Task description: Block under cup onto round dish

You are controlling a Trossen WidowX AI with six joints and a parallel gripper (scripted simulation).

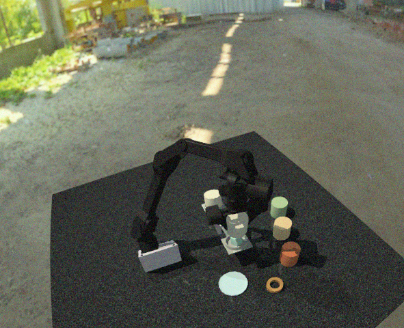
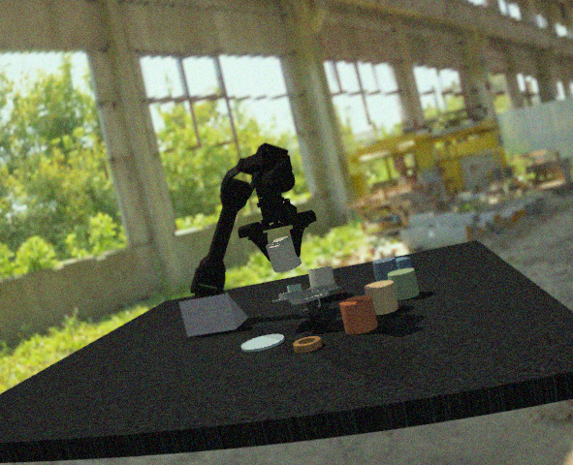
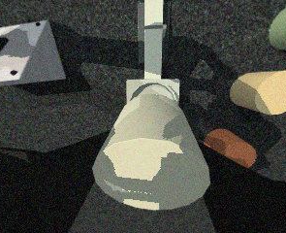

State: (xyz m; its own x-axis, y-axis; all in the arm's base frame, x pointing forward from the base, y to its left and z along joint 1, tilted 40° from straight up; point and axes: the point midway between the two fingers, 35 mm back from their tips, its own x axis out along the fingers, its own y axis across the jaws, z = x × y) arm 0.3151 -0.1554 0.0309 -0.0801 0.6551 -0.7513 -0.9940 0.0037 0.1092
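Right now the block is 80 mm below my gripper tip and 10 mm to the left of it. From my gripper tip the other things lie so: round pale blue dish 170 mm below, 110 mm to the right, 60 mm behind; small balance 130 mm to the left, 130 mm below; cream cup 20 mm to the right, 10 mm above.
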